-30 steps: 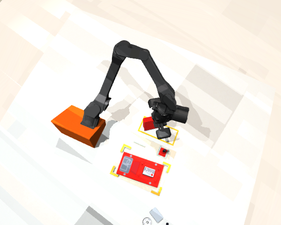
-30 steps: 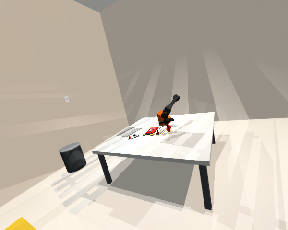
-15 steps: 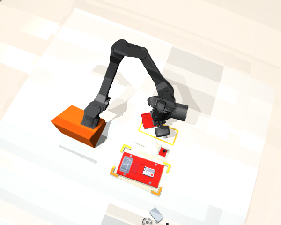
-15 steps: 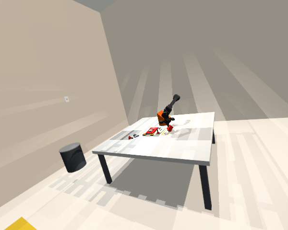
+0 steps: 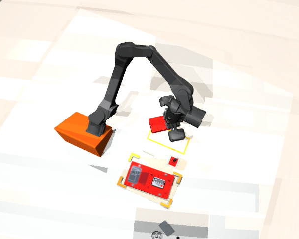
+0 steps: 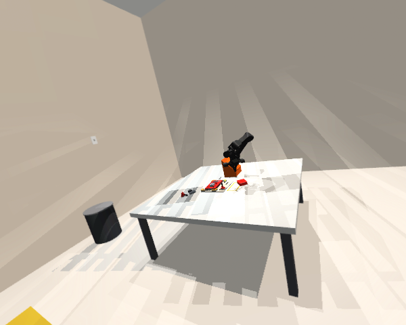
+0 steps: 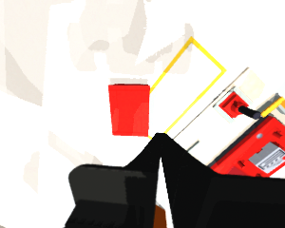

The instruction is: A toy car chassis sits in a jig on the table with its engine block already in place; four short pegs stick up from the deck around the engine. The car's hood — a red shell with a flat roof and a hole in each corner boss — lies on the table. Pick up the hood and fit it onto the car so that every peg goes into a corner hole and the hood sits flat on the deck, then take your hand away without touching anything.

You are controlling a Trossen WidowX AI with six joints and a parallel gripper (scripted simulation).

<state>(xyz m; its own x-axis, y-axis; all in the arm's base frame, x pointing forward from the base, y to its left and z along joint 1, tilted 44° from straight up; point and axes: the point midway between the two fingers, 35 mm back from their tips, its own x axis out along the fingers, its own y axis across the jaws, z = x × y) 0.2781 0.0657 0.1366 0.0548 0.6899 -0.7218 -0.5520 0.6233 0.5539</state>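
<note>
Now: gripper tip 4 cm past the red hood, 3 cm to the right of it and 11 cm above it. Also, from my gripper tip: grey engine block (5 cm ahead, 23 cm to the right, 10 cm below).
</note>
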